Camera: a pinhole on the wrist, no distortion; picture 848 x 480 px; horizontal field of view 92.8 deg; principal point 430.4 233.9 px. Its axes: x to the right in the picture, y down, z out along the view. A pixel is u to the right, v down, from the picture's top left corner.
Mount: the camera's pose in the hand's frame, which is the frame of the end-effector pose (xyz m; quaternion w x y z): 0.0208 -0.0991 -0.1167 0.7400 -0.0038 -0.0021 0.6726
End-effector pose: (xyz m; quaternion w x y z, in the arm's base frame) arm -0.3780 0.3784 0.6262 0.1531 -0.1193 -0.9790 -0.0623
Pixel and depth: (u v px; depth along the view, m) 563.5 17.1 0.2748
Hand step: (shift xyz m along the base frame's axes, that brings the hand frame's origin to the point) -0.2119 0.0412 -0.0976
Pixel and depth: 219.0 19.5 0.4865
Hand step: -0.4320 -0.2497 -0.3057
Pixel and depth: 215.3 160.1 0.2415
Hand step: -0.1407 -0.1916 -0.1224
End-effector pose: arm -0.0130 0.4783 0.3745 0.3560 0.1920 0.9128 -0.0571
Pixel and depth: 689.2 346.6 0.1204
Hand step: -0.0011 -0.0200 0.0012
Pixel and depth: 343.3 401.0 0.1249
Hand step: -0.0192 -0.1235 0.0133
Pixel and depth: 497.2 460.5 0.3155
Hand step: 0.2153 -0.1220 -0.0440
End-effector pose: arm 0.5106 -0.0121 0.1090 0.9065 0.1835 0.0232 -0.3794
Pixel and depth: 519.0 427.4 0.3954
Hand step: -0.1382 0.0177 0.2895
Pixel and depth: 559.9 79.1 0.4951
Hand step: 0.1495 -0.2558 0.3270
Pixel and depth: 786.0 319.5 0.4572
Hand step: 0.1553 0.1105 0.4215
